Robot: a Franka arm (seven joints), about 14 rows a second.
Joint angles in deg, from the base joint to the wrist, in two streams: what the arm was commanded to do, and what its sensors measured. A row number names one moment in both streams.
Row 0, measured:
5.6 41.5 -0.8 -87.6 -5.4 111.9 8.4
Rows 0 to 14, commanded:
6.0 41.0 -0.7 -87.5 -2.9 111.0 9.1
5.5 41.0 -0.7 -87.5 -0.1 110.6 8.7
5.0 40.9 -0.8 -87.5 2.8 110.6 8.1
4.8 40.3 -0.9 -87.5 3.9 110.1 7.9
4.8 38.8 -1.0 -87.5 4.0 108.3 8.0
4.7 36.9 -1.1 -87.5 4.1 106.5 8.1
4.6 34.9 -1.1 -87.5 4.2 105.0 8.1
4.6 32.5 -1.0 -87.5 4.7 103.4 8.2
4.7 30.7 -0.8 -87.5 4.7 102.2 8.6
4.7 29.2 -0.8 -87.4 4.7 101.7 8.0
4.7 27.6 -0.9 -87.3 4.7 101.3 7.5
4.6 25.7 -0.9 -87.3 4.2 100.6 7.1
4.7 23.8 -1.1 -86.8 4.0 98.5 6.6
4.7 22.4 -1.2 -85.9 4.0 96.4 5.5
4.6 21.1 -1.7 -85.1 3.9 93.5 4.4
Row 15, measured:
4.9 24.0 -1.2 -85.6 3.6 97.6 6.9
